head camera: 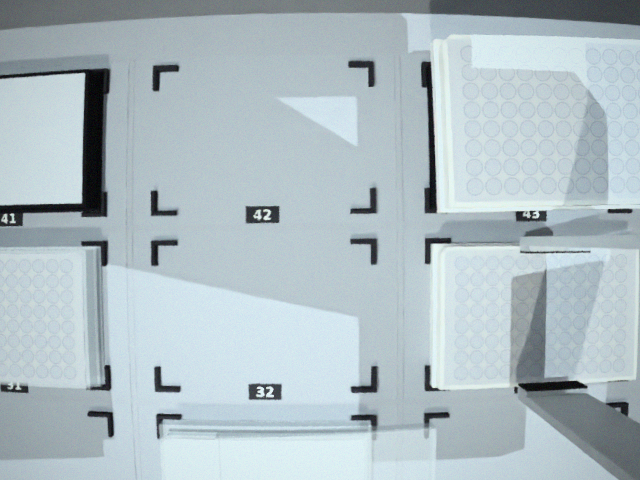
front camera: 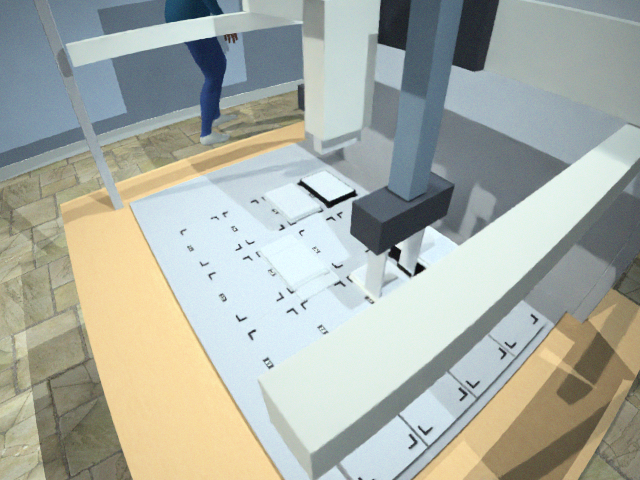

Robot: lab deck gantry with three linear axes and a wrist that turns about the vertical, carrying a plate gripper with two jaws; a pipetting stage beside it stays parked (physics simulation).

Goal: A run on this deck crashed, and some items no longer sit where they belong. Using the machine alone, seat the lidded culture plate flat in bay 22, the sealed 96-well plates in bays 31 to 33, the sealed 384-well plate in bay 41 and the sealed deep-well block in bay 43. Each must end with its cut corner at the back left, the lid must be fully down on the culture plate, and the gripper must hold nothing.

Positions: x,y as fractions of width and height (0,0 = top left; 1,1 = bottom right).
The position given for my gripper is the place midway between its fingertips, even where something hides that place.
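Head camera shows my gripper (head camera: 0.86,0.66), a black-sided 384-well plate (head camera: 0.09,0.24). Front camera shows the black-sided 384-well plate (front camera: 0.51,0.39), a clear lid (front camera: 0.48,0.57), my gripper (front camera: 0.61,0.58).
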